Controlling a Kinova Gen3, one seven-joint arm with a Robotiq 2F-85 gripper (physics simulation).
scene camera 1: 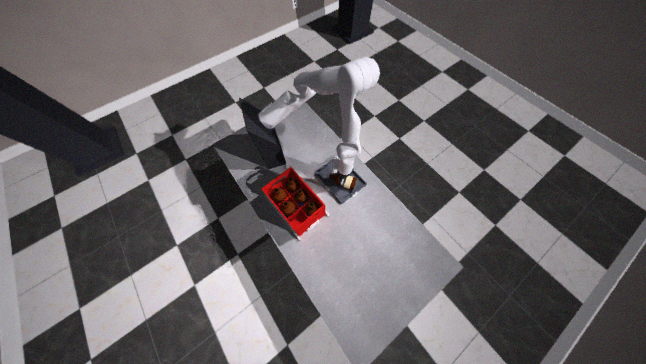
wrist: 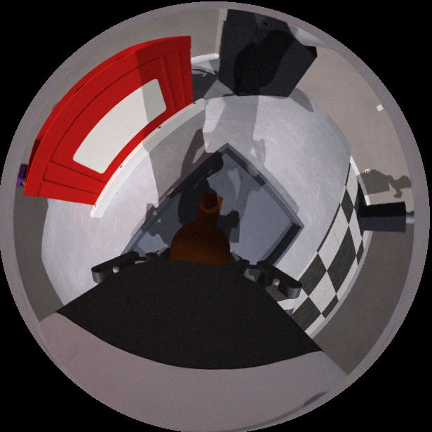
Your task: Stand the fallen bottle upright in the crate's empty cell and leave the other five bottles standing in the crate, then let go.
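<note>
The fallen brown bottle with a cream label lies in the grey tray. Its neck points away from the gripper in the wrist view. My gripper is down at the bottle, with its fingers on either side of the body, shut on it; the fingertips are partly hidden. The red crate stands beside the tray. Brown bottles stand in its other cells; the empty cell is at the near left corner.
The tray's raised rim surrounds the bottle. The crate's side wall with its white panel rises close to the tray. A dark upright panel stands behind. Crate and tray rest on a grey surface.
</note>
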